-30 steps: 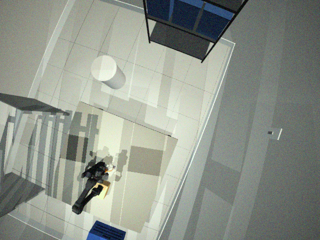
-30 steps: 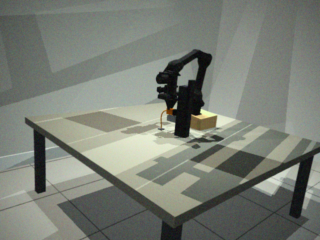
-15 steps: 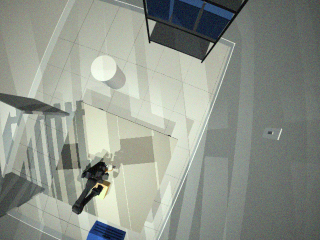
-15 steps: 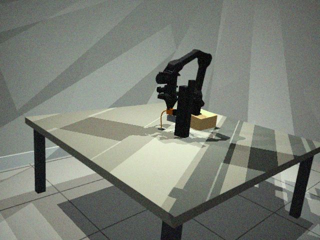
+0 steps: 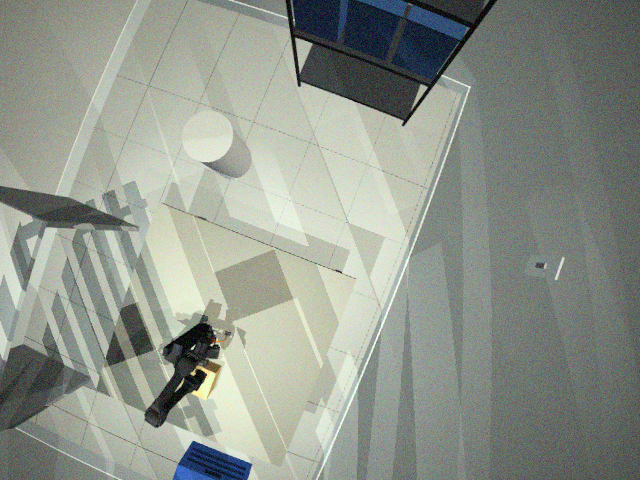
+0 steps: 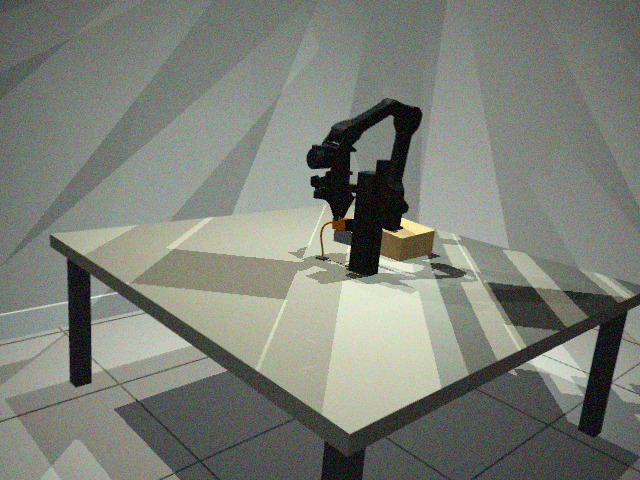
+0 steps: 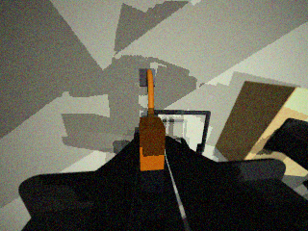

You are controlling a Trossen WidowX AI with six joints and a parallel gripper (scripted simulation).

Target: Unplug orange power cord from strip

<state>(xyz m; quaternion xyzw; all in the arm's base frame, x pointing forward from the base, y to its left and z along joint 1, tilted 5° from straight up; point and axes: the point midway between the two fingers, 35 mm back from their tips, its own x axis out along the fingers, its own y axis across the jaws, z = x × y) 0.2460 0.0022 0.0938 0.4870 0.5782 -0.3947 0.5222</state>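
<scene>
The orange plug lies 20 mm to the left of my gripper tip and 10 mm behind it.
</scene>
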